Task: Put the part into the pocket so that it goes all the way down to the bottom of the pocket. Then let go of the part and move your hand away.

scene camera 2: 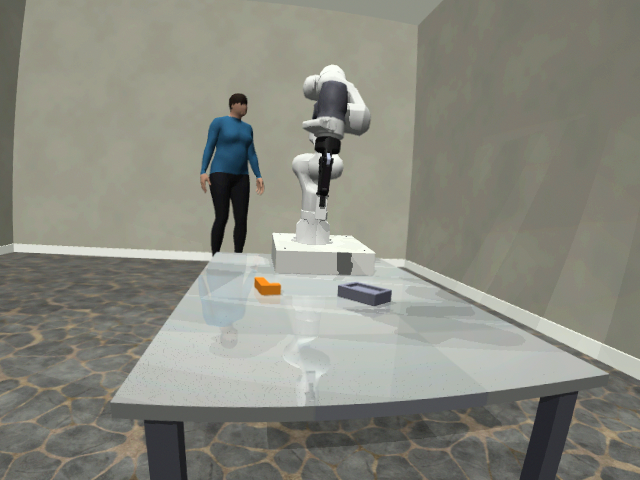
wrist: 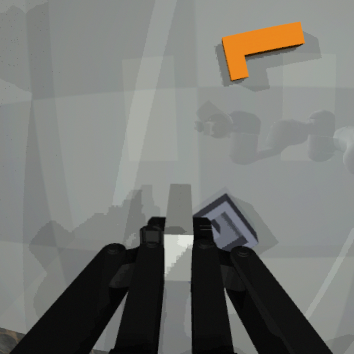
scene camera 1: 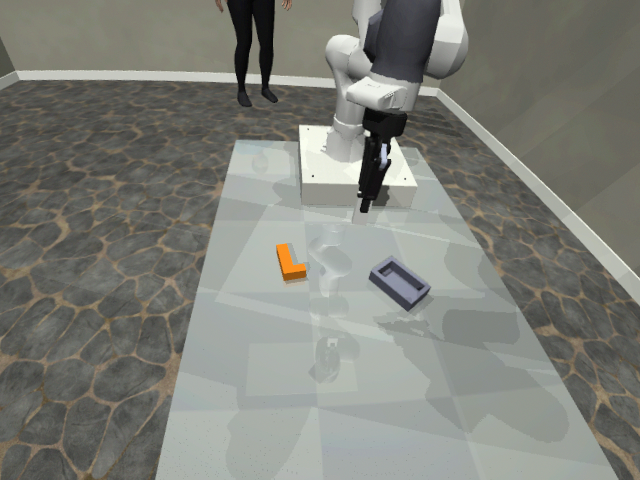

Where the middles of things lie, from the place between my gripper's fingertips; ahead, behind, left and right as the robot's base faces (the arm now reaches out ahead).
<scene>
Now: hand 7 cm past the orange L-shaped part (wrist: 237, 46), 15 cm to the left of it and 22 cm above it. The rest, counted from my hand: grey pocket block (scene camera 1: 403, 286) 3 cm behind, 15 cm to the left, 22 cm below.
</scene>
